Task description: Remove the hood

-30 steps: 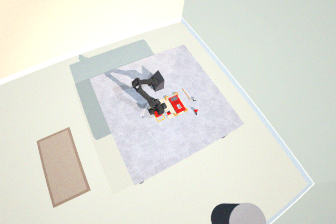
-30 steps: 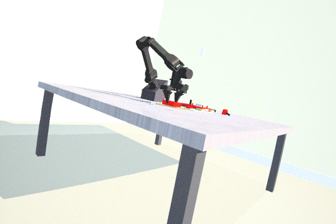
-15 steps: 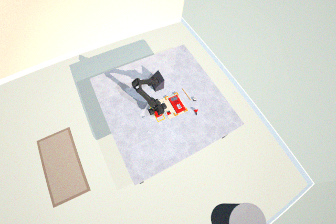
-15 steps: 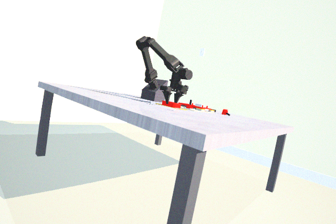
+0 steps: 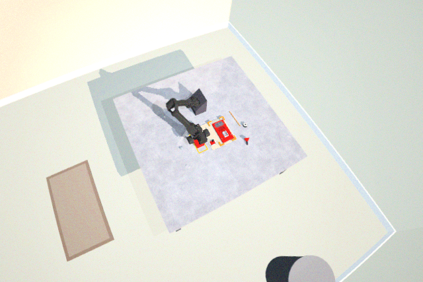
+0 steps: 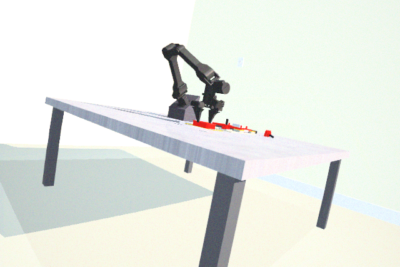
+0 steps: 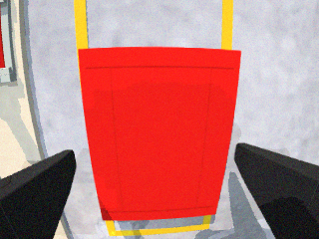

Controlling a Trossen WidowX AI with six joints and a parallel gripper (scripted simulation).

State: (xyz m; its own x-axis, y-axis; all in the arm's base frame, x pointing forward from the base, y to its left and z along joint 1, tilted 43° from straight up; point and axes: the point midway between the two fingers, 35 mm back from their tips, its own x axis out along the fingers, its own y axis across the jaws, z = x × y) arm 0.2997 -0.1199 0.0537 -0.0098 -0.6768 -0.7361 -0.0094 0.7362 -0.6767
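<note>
My gripper tip is right at the hood. From my gripper tip the other things lie so: thin stick (390 mm to the left, 60 mm behind, 20 mm below).
</note>
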